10 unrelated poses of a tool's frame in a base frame.
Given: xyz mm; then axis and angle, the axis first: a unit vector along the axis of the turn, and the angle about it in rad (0 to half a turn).
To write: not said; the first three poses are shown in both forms.
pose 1, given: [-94, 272, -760, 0.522, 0.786, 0.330, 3.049]
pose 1, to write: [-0.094, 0.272, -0.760, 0.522, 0.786, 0.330, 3.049]
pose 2, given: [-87, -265, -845, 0.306, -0.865, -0.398, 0.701]
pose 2, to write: [-0.087, -0.265, -0.845, 0.306, -0.865, -0.398, 0.701]
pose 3, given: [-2, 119, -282, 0.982, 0.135, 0.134, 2.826]
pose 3, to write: [-0.002, 0.119, -0.282, 0.982, 0.135, 0.134, 2.826]
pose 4, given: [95, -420, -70, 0.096, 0.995, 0.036, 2.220]
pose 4, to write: [0.095, -0.420, -0.070, 0.096, 0.995, 0.036, 2.220]
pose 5, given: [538, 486, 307, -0.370, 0.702, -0.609, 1.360]
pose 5, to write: [0.538, 0.486, 0.307, -0.370, 0.702, -0.609, 1.360]
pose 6, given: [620, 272, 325, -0.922, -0.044, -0.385, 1.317]
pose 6, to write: [0.620, 0.272, 0.325, -0.922, -0.044, -0.385, 1.317]
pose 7, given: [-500, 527, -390, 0.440, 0.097, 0.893, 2.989]
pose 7, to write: [-0.500, 0.527, -0.390, 0.440, 0.097, 0.893, 2.989]
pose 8, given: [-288, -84, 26, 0.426, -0.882, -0.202, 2.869]
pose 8, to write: [-0.288, -0.084, 0.026, 0.426, -0.882, -0.202, 2.869]
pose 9, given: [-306, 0, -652, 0.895, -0.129, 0.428, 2.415]
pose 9, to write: [-0.306, 0.000, -0.652, 0.895, -0.129, 0.428, 2.415]
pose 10, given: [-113, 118, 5, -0.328, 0.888, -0.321, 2.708]
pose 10, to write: [-0.113, 0.118, 0.005, -0.328, 0.888, -0.321, 2.708]
